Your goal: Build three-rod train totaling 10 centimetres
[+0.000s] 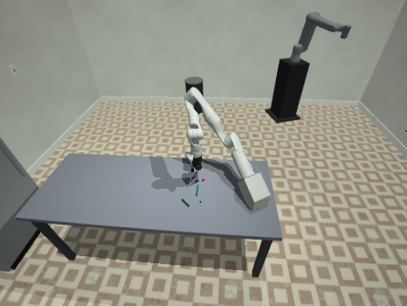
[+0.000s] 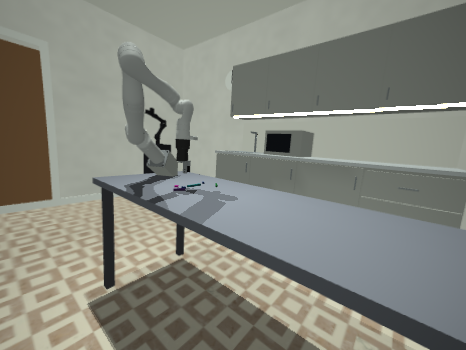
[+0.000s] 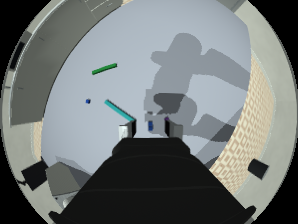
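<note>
The green rod is 17 cm to the left of my hand, 11 cm ahead of it and 10 cm below it. The rest, counted from my hand: magenta rod 10 cm below, 6 cm behind; turquoise rod 10 cm below, 8 cm to the left; purple rod 10 cm below, 6 cm to the right, 1 cm behind.
</note>
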